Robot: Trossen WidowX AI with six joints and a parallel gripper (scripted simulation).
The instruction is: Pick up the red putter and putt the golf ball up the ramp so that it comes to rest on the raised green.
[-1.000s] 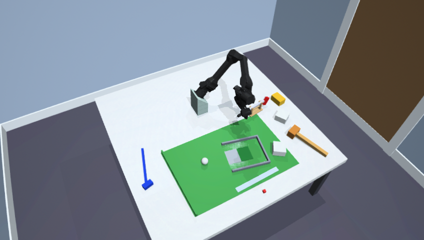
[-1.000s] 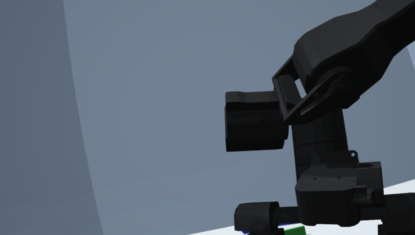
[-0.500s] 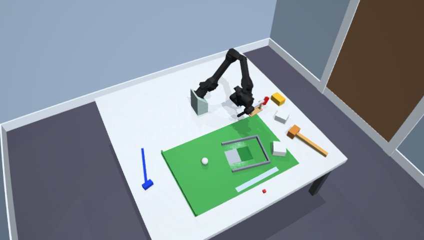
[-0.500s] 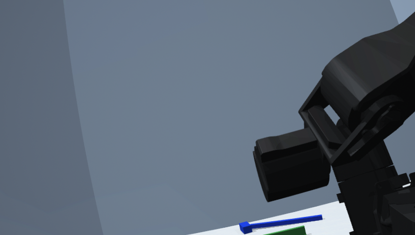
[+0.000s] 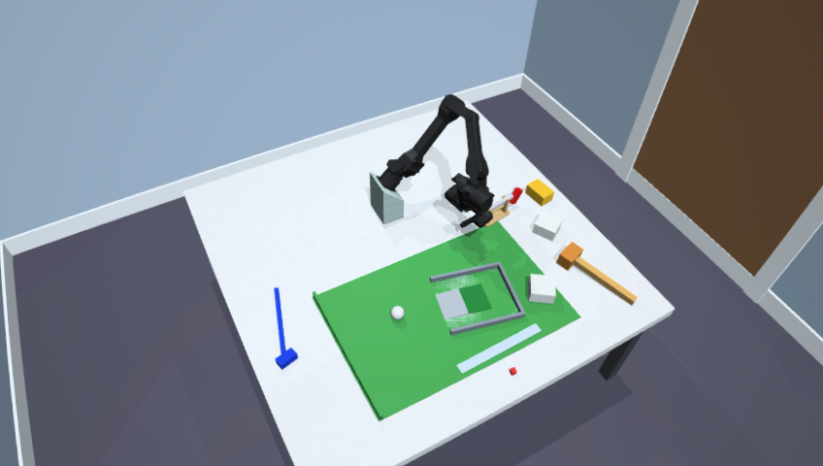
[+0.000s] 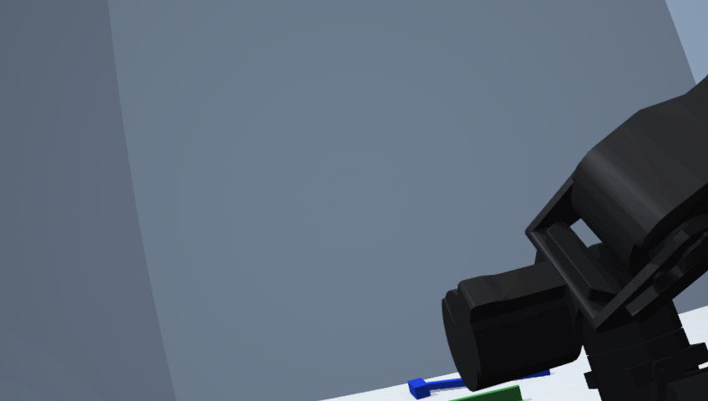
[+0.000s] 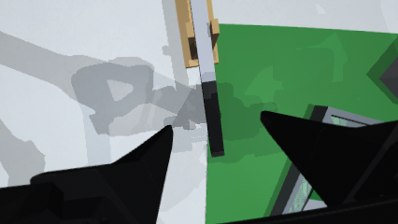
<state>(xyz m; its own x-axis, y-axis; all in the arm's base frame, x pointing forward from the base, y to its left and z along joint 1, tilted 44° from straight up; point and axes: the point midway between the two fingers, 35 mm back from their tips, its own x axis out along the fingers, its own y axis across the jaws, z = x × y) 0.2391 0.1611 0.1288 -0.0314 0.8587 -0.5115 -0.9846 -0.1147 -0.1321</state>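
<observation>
Right now the red putter is 2 cm behind my gripper tip, 11 cm to the left of it and 1 cm below it. The rest, counted from my gripper tip: green mat (24 cm ahead, 24 cm to the right, 7 cm below); then yellow block (4 cm behind, 34 cm to the left, 5 cm below); then wooden stand (2 cm behind, 13 cm to the left, 4 cm below).
</observation>
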